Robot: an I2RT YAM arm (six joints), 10 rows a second.
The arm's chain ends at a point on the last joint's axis. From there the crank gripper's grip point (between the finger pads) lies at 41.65 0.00 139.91 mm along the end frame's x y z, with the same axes.
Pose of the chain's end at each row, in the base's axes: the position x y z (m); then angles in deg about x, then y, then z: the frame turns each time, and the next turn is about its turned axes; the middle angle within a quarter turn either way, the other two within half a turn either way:
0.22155 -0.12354 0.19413 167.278 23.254 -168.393
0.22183 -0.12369 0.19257 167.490 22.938 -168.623
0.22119 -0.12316 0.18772 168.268 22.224 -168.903
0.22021 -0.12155 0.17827 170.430 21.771 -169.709
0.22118 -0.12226 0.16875 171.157 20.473 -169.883
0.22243 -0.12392 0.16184 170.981 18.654 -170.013
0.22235 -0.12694 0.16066 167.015 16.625 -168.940
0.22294 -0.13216 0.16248 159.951 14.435 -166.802
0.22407 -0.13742 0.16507 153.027 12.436 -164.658
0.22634 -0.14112 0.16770 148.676 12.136 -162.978
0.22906 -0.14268 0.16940 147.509 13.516 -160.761
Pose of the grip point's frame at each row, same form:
0.23930 -0.14722 0.05118 167.278 23.254 -168.393
0.23875 -0.14703 0.04947 167.490 22.938 -168.623
0.23627 -0.14479 0.04414 168.268 22.224 -168.903
0.23405 -0.13834 0.03392 170.430 21.771 -169.709
0.23170 -0.13738 0.02394 171.157 20.473 -169.883
0.22832 -0.13962 0.01683 170.981 18.654 -170.013
0.22321 -0.15191 0.01684 167.015 16.625 -168.940
0.21855 -0.17314 0.02244 159.951 14.435 -166.802
0.21498 -0.19349 0.03060 153.027 12.436 -164.658
0.21682 -0.20617 0.03736 148.676 12.136 -162.978
0.22352 -0.20911 0.03953 147.509 13.516 -160.761

